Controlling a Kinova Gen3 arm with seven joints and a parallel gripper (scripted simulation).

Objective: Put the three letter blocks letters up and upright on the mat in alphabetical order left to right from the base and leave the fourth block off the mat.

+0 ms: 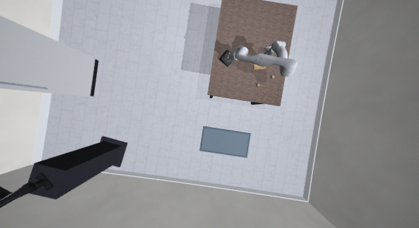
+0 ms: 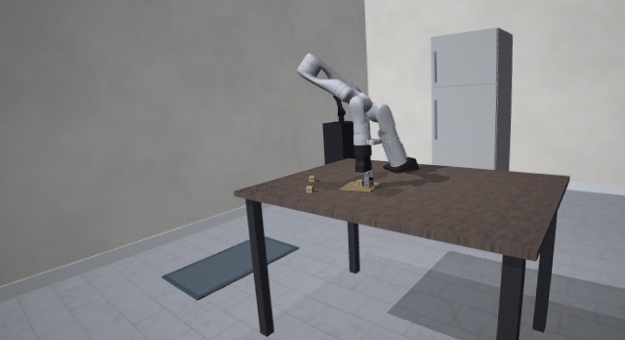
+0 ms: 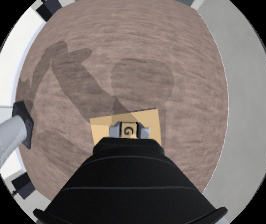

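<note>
Right now my hand is 10 mm short of the mat, 40 mm to the left of it and 20 mm above it. From my hand the other things lie so: tan block: 200 mm ahead, 160 mm to the right, 10 mm below.
</note>
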